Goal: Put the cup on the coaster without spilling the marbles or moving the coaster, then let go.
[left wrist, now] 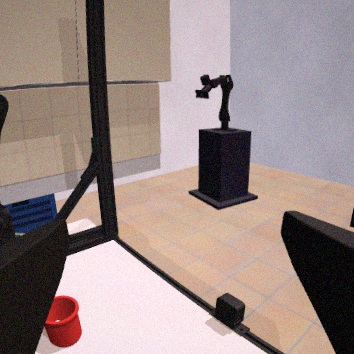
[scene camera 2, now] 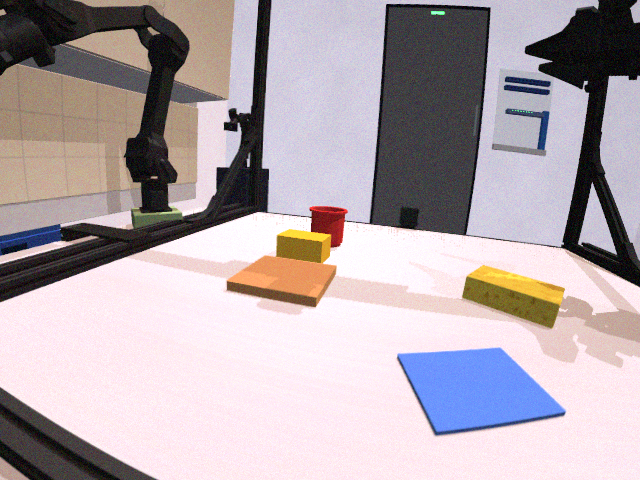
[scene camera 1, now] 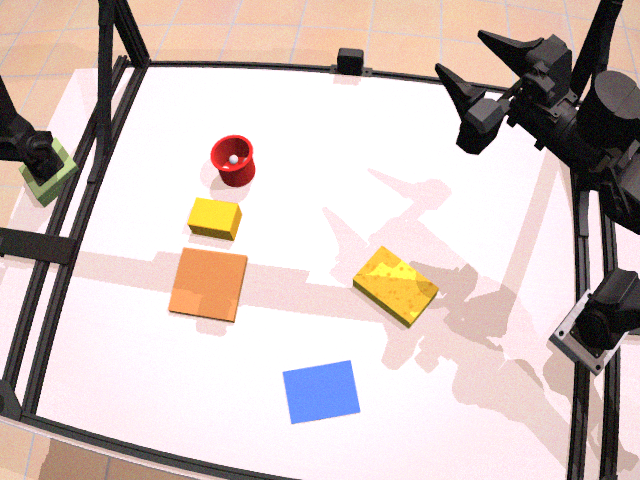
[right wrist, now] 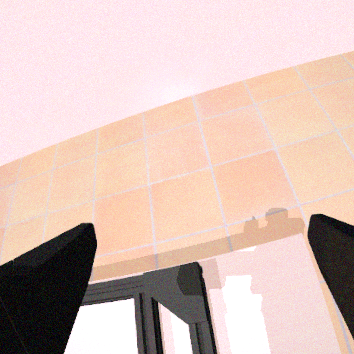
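Pixels of known places: left gripper, fingertip midpoint: [left wrist: 176, 227] [scene camera 2: 532, 59] [scene camera 1: 457, 48]; right gripper, fingertip midpoint: [right wrist: 202, 230]; left arm's base, link origin: [scene camera 1: 593, 331]; right arm's base, link origin: [left wrist: 5, 240] [scene camera 2: 155, 210] [scene camera 1: 45, 166].
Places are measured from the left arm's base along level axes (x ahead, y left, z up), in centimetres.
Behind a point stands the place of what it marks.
A red cup [scene camera 1: 238, 174] @[x 58.4, y 20.4, z 1.5 cm] [scene camera 2: 330, 229] @[x 58.5, y 20.6, z 0.6 cm] [left wrist: 65, 330] @[x 58.6, y 17.5, z 1.3 cm] stands upright at the back left of the table, with white marbles [scene camera 1: 233, 159] @[x 62.7, y 18.5, z -0.7 cm] inside. A thin blue square [scene camera 1: 321, 392] @[x 24.6, y 34.7, z -2.5 cm] [scene camera 2: 478, 390] @[x 24.1, y 35.5, z -2.5 cm] lies flat near the front. A thicker orange square slab [scene camera 1: 208, 284] @[x 48.7, y 35.7, z -1.6 cm] [scene camera 2: 281, 279] @[x 47.5, y 37.3, z -1.6 cm] lies flat at the left. I cannot tell which square is the coaster. My left gripper [scene camera 1: 459, 50] @[x 35.0, y 0.0, z 32.4 cm] [scene camera 2: 532, 58] @[x 35.0, y 0.0, z 32.4 cm] [left wrist: 176, 227] @[x 35.0, y 0.0, z 32.4 cm] is open and empty, high above the table's back right in scene camera 1, far from the cup. My right gripper [right wrist: 202, 230] @[x 63.5, y 77.4, z 17.7 cm] is open and empty in its wrist view.
A yellow block [scene camera 1: 213, 218] @[x 55.6, y 28.2, z 0.8 cm] [scene camera 2: 302, 246] @[x 54.4, y 29.5, z -0.4 cm] stands between the cup and the orange slab. A yellow spotted sponge-like block [scene camera 1: 395, 286] @[x 27.9, y 16.3, z 0.1 cm] [scene camera 2: 511, 297] @[x 27.5, y 19.4, z -0.8 cm] lies right of centre. Black frame rails [scene camera 1: 248, 64] @[x 79.8, y 1.5, z -3.4 cm] edge the table, with a small black box [scene camera 1: 350, 61] @[x 62.7, y -9.7, z 1.4 cm] [left wrist: 230, 310] @[x 61.9, y -10.3, z 1.6 cm] at the back.
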